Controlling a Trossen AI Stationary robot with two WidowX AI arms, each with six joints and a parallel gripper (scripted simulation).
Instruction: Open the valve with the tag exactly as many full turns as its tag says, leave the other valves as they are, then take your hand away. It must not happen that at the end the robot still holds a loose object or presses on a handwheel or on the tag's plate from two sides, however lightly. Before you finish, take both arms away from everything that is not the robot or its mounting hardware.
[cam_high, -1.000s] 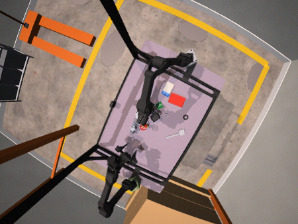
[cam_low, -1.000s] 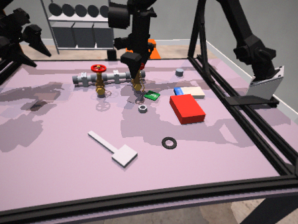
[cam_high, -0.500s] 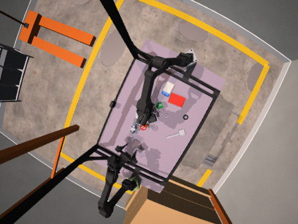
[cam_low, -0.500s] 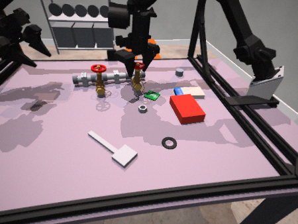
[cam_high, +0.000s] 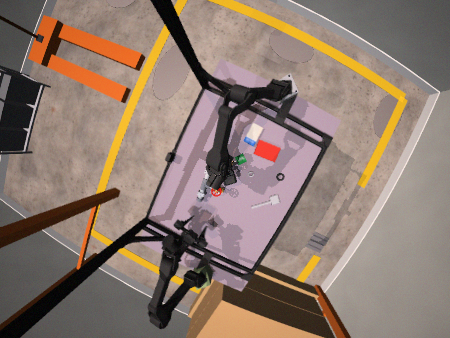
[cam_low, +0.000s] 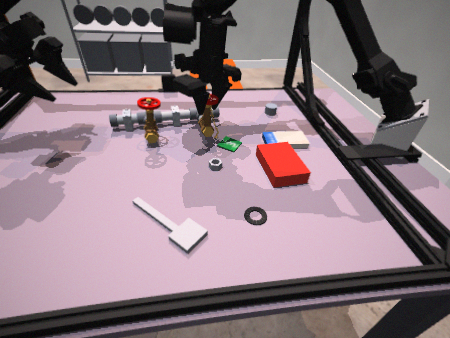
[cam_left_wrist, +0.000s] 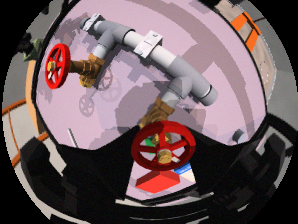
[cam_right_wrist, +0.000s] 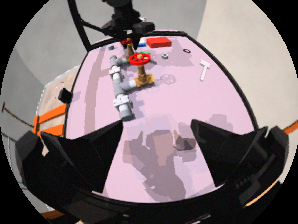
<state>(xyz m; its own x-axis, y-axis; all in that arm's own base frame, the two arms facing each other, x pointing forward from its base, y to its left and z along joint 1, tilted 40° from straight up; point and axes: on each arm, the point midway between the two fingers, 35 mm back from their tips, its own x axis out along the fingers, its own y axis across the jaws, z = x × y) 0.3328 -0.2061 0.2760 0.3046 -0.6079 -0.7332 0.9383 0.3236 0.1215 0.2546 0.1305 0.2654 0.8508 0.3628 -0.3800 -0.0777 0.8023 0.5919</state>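
Now: left hand 60 mm short of the green tag, 40 mm to the right of it and 100 mm above it. The rest, counted from my left hand: red block (170 mm ahead, 140 mm to the left, 90 mm below); then grey nut (140 mm ahead, 10 mm to the right, 90 mm below); then flat grey wrench (300 mm ahead, 120 mm to the right, 100 mm below).
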